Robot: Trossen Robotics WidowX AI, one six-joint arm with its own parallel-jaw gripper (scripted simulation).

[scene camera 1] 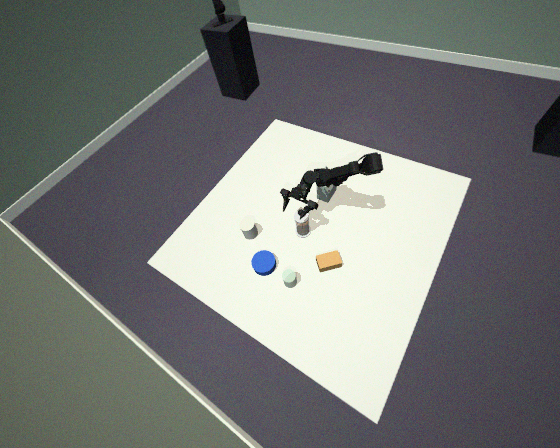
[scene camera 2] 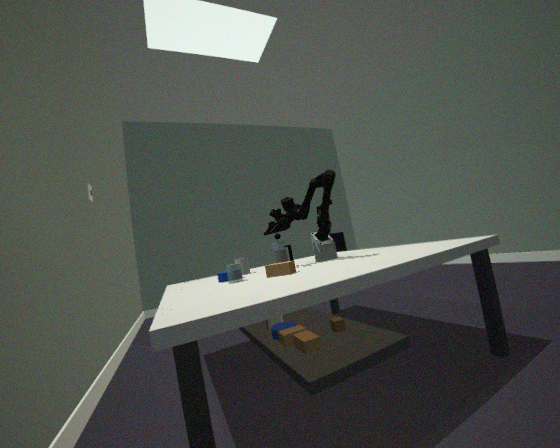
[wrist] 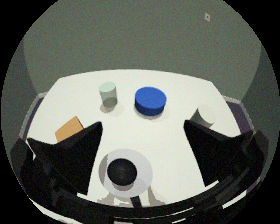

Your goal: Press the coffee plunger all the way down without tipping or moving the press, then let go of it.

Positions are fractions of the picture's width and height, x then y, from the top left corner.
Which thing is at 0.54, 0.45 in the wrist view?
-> A blue disc.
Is the gripper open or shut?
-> Open.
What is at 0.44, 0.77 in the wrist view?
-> A coffee press.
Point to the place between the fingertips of the gripper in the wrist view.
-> At 0.52, 0.56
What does the gripper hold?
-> Nothing.
